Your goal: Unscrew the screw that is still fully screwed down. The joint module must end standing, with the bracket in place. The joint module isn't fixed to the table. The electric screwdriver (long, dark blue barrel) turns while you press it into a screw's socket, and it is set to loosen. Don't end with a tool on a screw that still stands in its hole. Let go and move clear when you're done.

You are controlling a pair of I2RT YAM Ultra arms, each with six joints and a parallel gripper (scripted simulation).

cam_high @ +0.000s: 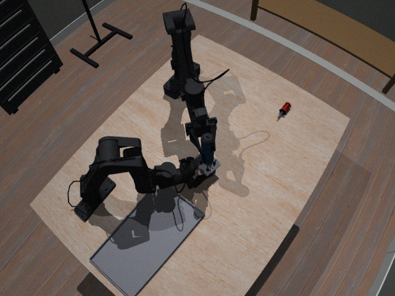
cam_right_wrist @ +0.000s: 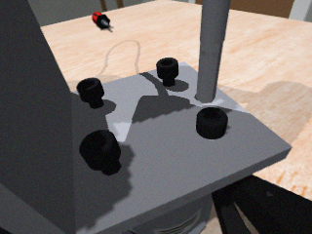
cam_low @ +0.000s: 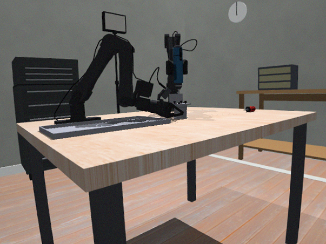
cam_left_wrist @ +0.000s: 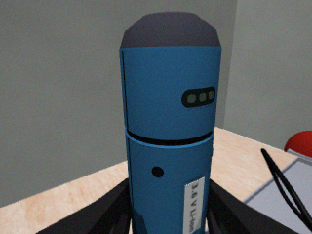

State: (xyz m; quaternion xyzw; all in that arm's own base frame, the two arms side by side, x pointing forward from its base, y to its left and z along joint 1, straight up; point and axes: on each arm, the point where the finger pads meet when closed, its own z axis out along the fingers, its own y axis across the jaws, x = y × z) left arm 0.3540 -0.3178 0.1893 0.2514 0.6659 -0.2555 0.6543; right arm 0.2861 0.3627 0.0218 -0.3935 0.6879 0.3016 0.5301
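My right hand is 50 mm below the grey bracket. The rest, counted from my right hand: shallow grey tray: 350 mm to the right, 50 mm behind, 20 mm below; small red-handled screwdriver: 410 mm to the left, 150 mm ahead, 10 mm below.
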